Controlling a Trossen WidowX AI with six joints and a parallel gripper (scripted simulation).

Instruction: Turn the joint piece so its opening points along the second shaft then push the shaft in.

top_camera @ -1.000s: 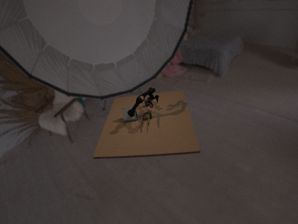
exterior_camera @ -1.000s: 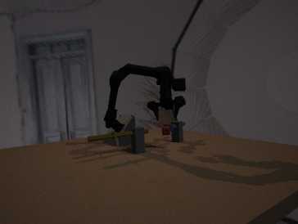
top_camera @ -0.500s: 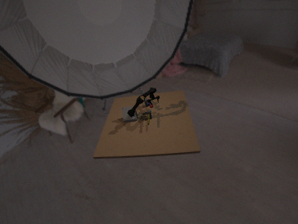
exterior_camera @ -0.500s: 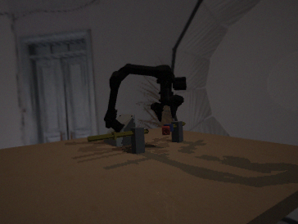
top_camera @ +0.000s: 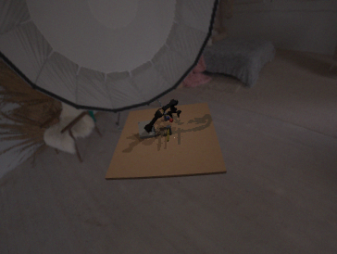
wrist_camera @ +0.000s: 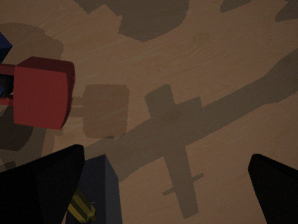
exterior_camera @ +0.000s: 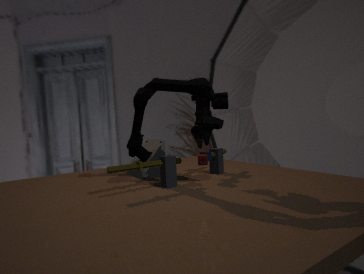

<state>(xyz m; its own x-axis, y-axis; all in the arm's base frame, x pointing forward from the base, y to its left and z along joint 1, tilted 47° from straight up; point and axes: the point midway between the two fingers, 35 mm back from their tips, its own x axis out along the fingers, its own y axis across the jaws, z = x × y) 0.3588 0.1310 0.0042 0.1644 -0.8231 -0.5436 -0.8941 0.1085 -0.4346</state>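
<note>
My gripper tip is 7 cm past the red joint piece, 5 cm to the right of it and 6 cm above it.
</note>
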